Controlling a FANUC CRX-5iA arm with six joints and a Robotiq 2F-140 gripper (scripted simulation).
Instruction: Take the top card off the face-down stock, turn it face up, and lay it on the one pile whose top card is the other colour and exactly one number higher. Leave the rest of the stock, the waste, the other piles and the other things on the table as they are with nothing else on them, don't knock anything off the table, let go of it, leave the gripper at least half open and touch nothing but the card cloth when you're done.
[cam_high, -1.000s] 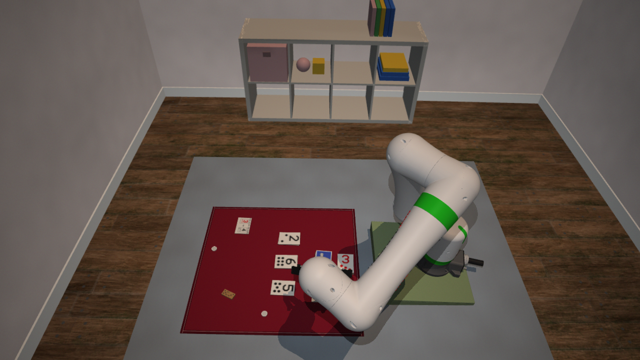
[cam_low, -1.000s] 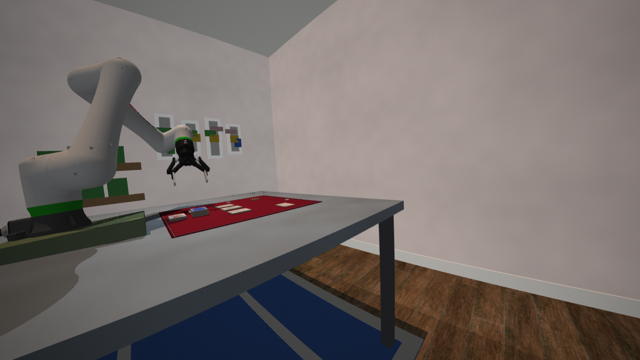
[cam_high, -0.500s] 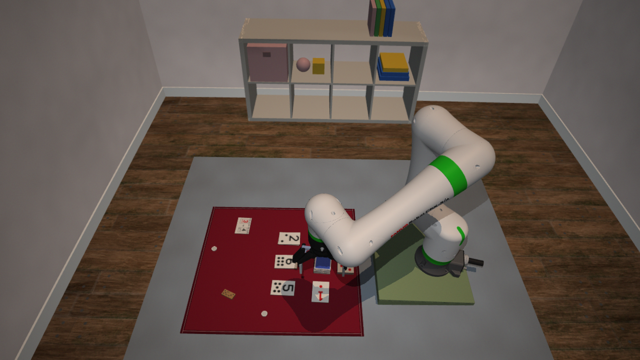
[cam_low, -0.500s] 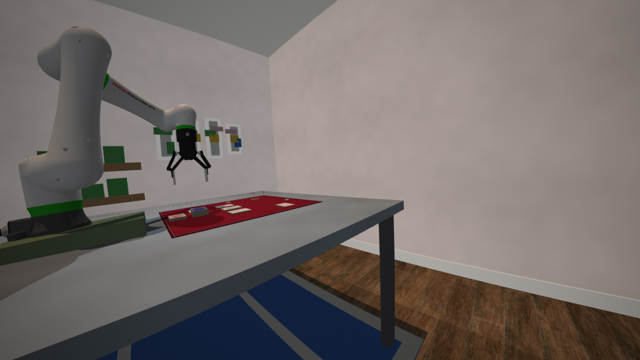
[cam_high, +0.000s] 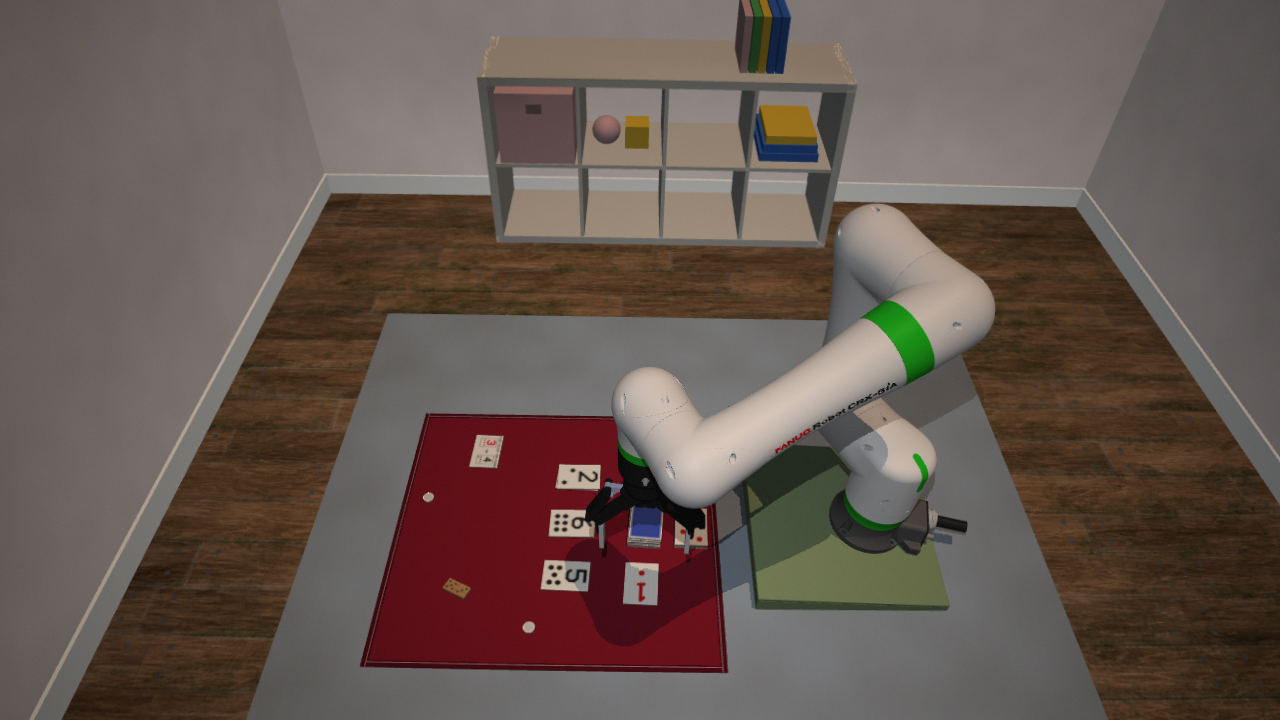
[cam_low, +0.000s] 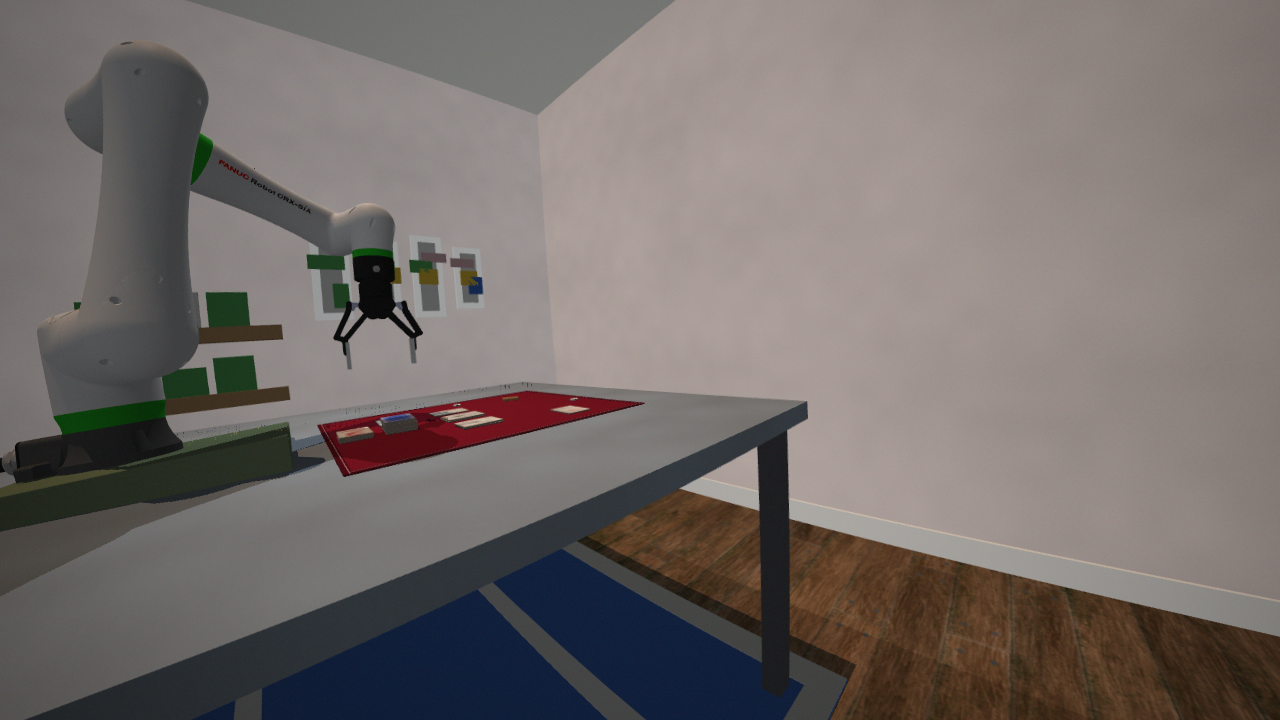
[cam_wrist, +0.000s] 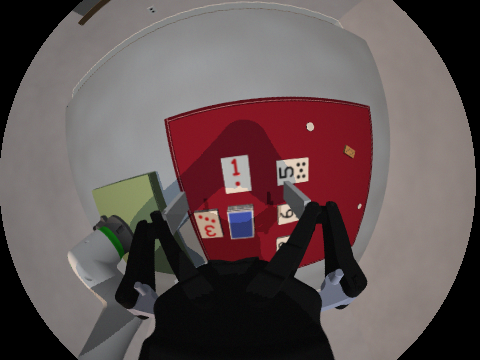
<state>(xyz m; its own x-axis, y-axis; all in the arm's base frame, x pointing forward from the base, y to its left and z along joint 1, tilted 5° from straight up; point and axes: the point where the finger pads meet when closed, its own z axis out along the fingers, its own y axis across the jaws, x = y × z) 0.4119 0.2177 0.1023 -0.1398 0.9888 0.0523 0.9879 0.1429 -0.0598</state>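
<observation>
Now: hand 150 mm short of the black 5 card, 150 mm above it and 10 mm to the right of it. From my hand the other things lie so: red 3 card 150 mm to the right, 140 mm below, 70 mm behind; red card cloth 200 mm ahead, 170 mm below, 100 mm to the right; black 6 card 170 mm ahead, 150 mm below, 110 mm to the right.
</observation>
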